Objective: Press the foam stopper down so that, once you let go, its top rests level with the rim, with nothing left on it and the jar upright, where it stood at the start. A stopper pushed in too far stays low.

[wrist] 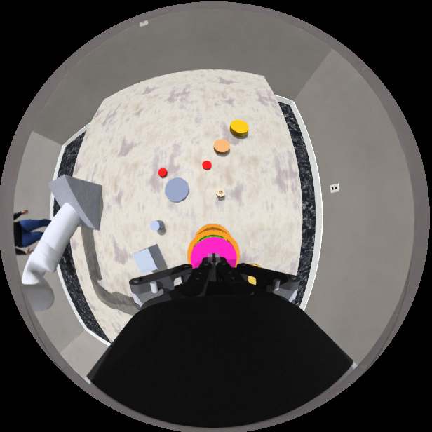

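The orange jar [213, 229] stands upright below the gripper, seen from above. The foam stopper [212, 250] shows a round magenta top at the jar's mouth, with a thin green strip of its side at the far edge. My gripper [213, 260] is shut and empty. Its fingertips overlap the near half of the magenta top in this view. Whether they touch it, and how high the top is against the rim, I cannot tell. The fingers hide the near edge of the stopper and part of the jar's rim.
Beyond the jar lie a small tan ring [216, 193], a blue-grey disc [176, 190], red discs [207, 165] [162, 172], an orange disc [222, 146] and a yellow disc [239, 127]. Left are a small cylinder [156, 225], a pale block [148, 258] and a grey wedge [82, 200].
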